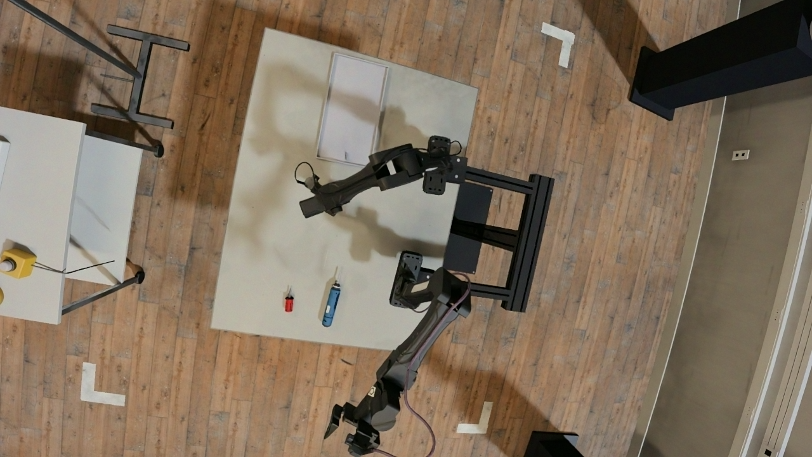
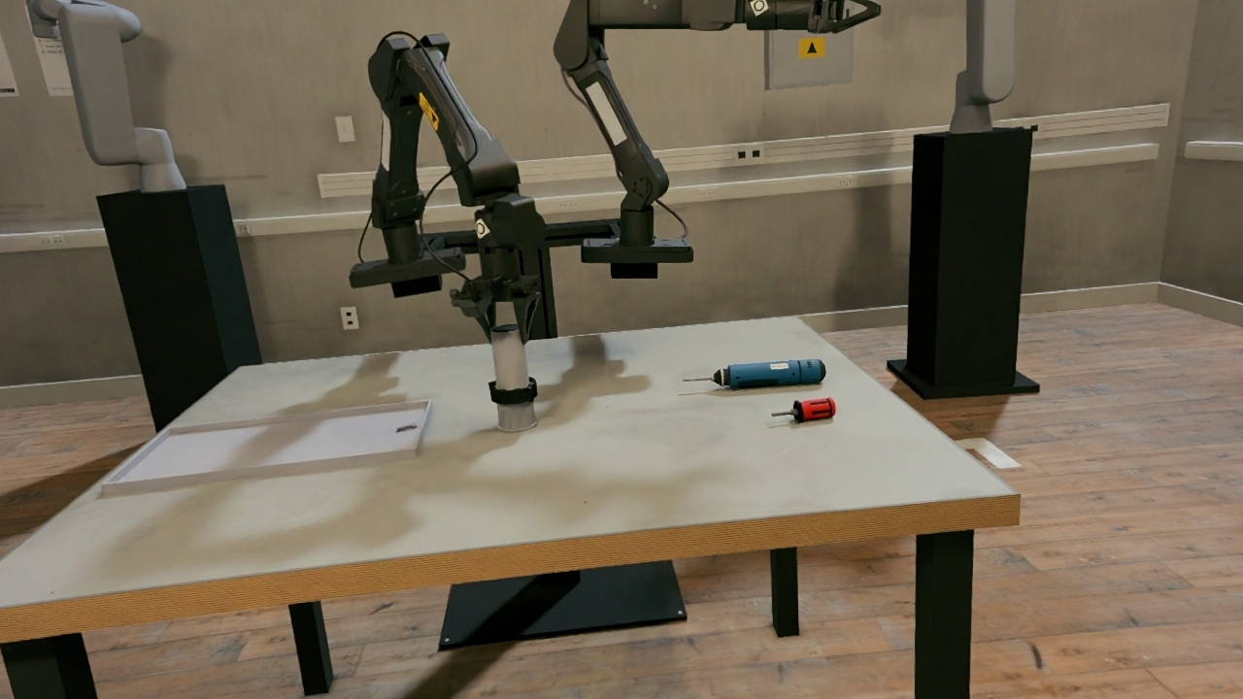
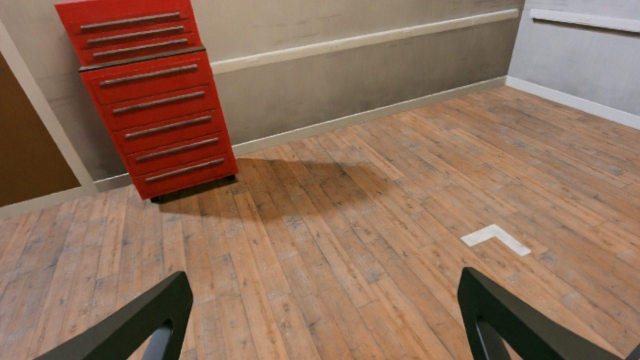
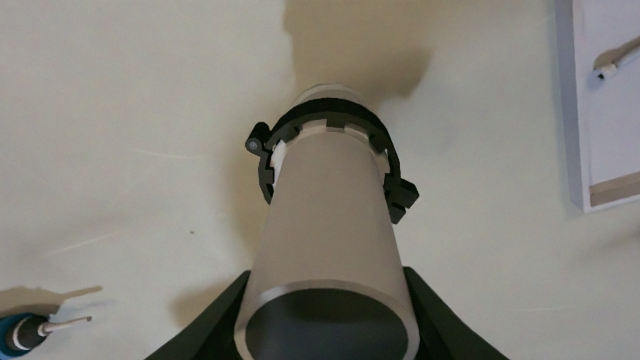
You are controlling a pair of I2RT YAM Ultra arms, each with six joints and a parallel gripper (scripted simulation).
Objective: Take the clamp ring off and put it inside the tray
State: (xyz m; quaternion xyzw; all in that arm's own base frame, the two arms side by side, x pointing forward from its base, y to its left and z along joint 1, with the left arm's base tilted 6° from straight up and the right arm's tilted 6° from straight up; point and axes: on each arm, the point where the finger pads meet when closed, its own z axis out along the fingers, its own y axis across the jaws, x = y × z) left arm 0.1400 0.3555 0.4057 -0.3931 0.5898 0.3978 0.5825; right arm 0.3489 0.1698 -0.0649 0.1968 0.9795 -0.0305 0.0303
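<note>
Now: the pale link tube 3 cm below my right hand, 1 cm to the right of it and 1 cm ahead of it. The rest, counted from my right hand: small screw: 17 cm to the right, 13 cm below, 1 cm behind; then black clamp ring: 8 cm below; then grey joint module: 11 cm below, 1 cm ahead.
</note>
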